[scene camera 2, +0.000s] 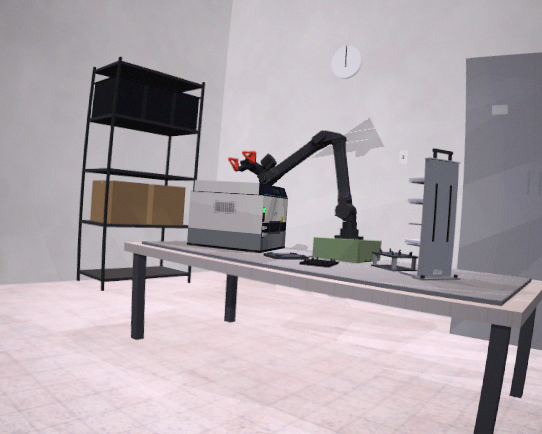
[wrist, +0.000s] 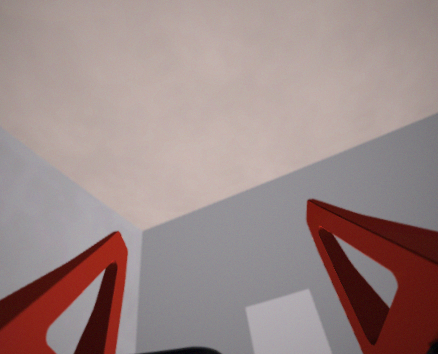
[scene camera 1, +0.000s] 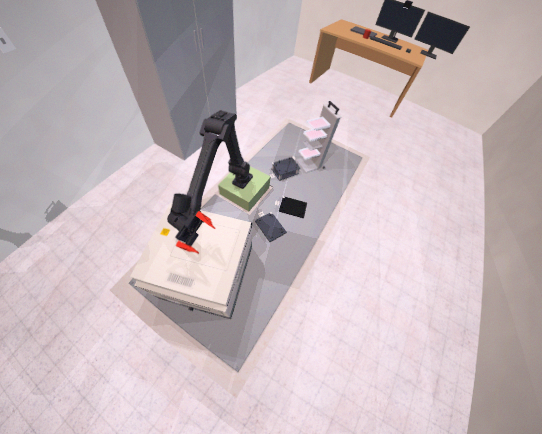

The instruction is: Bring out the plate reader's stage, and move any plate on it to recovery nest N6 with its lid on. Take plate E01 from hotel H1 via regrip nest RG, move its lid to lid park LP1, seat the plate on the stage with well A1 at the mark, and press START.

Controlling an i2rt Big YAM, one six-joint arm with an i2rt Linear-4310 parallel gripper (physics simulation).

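Pixels of known places: gripper, fingertip midpoint: (scene camera 2: 235, 155) (wrist: 214, 226) (scene camera 1: 206, 240); arm's base, origin of the base link: (scene camera 2: 348, 239) (scene camera 1: 242, 180).
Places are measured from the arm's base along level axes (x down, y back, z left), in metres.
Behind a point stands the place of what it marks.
Note:
My gripper (scene camera 1: 206, 240) @(z -0.552, x -0.371, y -0.220 m) (scene camera 2: 240, 159) @(z -0.552, x -0.371, y -0.220 m) (wrist: 214, 226) @(z -0.552, x -0.371, y -0.220 m) is open and empty, its red fingers wide apart above the plate reader (scene camera 1: 150, 260) @(z -0.693, x -0.233, y -0.029 m) (scene camera 2: 225, 220) @(z -0.501, x -0.046, y -0.316 m). In the wrist view the fingers face walls and ceiling. A green light (scene camera 2: 264, 210) @(z -0.322, x -0.107, y -0.250 m) shows on the reader; its stage does not show. The plate hotel (scene camera 1: 330, 136) @(z 0.464, x -0.201, y -0.360 m) (scene camera 2: 440, 225) @(z 0.521, x -0.102, y -0.322 m) stands at the table's far end, with pinkish plates (scene camera 1: 318, 123) @(z 0.434, x -0.274, y -0.268 m) on several shelves. A dark raised nest (scene camera 1: 286, 168) @(z 0.272, x 0.031, y -0.178 m) (scene camera 2: 395, 267) @(z 0.334, x 0.077, y -0.248 m) is beside it. A black nest (scene camera 1: 293, 207) @(z 0.041, x 0.081, y -0.352 m) (scene camera 2: 319, 262) @(z 0.059, x 0.081, y -0.374 m) and a dark grey flat one (scene camera 1: 271, 227) @(z -0.160, x 0.079, y -0.302 m) (scene camera 2: 285, 255) @(z -0.142, x 0.079, y -0.318 m) lie nearer the reader. Their labels are unreadable.
The arm's base stands on a green block (scene camera 1: 245, 199) @(z -0.116, x 0.002, y -0.094 m) (scene camera 2: 330, 250) @(z -0.025, x 0.052, y -0.130 m) between the reader and the hotel. A grey mat (scene camera 1: 300, 250) @(z -0.198, x 0.091, y -0.514 m) lies under them on the table (scene camera 2: 400, 297) @(z 0.506, x 0.115, y -0.661 m). A black shelf rack (scene camera 2: 107, 200) stands behind the reader's end. A grey cabinet (scene camera 1: 175, 75) (scene camera 2: 500, 200) stands beyond the table.

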